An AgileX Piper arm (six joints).
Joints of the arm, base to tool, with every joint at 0 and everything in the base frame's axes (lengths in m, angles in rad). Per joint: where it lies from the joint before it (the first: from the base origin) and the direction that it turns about. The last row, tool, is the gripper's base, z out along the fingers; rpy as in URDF.
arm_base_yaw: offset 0 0 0.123 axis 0 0 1
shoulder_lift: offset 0 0 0 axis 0 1 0
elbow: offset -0.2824 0 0.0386 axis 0 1 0
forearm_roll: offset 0.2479 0 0.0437 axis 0.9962 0 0.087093
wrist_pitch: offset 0 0 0 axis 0 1 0
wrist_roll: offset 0.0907 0 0.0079 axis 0.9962 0 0.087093
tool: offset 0 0 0 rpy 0 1.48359 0
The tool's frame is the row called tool.
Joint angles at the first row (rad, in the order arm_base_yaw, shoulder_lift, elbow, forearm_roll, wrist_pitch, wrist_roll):
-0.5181 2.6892 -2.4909 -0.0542 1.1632 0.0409
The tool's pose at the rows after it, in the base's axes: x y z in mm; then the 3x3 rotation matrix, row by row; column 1 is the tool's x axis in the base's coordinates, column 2 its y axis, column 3 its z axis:
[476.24, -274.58, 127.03], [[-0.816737, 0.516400, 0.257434], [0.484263, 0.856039, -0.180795], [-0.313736, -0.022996, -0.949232]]
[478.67, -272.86, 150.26], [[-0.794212, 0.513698, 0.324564], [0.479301, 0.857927, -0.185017], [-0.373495, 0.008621, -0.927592]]
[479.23, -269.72, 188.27], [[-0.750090, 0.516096, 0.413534], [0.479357, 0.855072, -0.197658], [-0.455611, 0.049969, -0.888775]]
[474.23, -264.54, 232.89], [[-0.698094, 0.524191, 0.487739], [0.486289, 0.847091, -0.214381], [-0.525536, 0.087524, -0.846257]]
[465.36, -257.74, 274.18], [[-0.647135, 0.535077, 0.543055], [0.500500, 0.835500, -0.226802], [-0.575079, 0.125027, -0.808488]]
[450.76, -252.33, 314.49], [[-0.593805, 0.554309, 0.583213], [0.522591, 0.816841, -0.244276], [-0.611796, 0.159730, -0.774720]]
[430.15, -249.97, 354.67], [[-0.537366, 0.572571, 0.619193], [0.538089, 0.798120, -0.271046], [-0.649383, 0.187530, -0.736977]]
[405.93, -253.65, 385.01], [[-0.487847, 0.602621, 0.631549], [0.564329, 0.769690, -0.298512], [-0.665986, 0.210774, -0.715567]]
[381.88, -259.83, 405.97], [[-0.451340, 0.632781, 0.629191], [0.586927, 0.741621, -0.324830], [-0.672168, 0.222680, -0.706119]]
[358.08, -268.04, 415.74], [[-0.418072, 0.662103, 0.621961], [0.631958, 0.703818, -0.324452], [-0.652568, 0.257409, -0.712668]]
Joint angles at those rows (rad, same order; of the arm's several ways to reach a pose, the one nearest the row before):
-0.5181 2.6744 -2.4909 -0.0323 1.1560 0.0293
-0.5181 2.6324 -2.4887 0.0000 1.1315 0.0231
-0.5181 2.5651 -2.4887 0.0370 1.1068 0.0284
-0.5181 2.4839 -2.4887 0.0620 1.1041 0.0490
-0.5181 2.4062 -2.4887 0.0801 1.1161 0.0796
-0.5245 2.3269 -2.4888 0.0888 1.1408 0.1190
-0.5424 2.2449 -2.4886 0.0954 1.1654 0.1475
-0.5764 2.1782 -2.4886 0.1009 1.2013 0.1732
-0.6170 2.1205 -2.4732 0.1053 1.2306 0.1852
-0.6693 2.0601 -2.4122 0.1392 1.2445 0.1957

